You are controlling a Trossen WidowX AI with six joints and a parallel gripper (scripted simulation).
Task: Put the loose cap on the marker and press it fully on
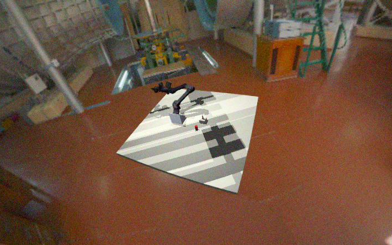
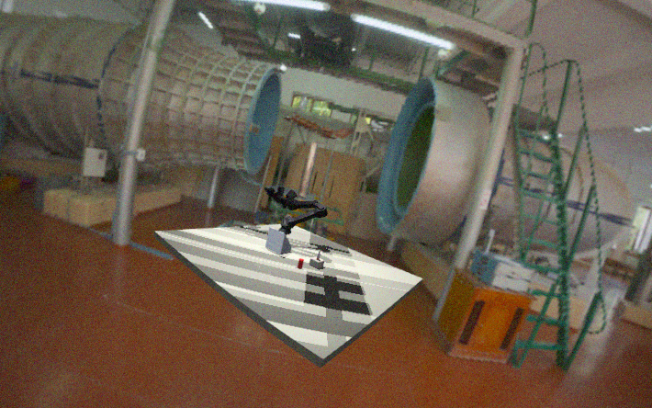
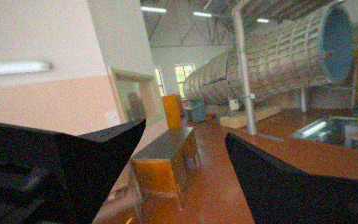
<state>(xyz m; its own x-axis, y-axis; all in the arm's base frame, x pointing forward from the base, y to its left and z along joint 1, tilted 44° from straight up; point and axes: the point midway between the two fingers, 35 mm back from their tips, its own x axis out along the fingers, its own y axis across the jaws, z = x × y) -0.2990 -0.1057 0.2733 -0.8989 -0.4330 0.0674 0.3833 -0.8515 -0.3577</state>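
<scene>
My gripper tip is now 660 mm short of the red cap, 300 mm above it and 150 mm to the left of it. Also, from my gripper tip: white block (660 mm ahead, 300 mm below, 10 mm to the right).
</scene>
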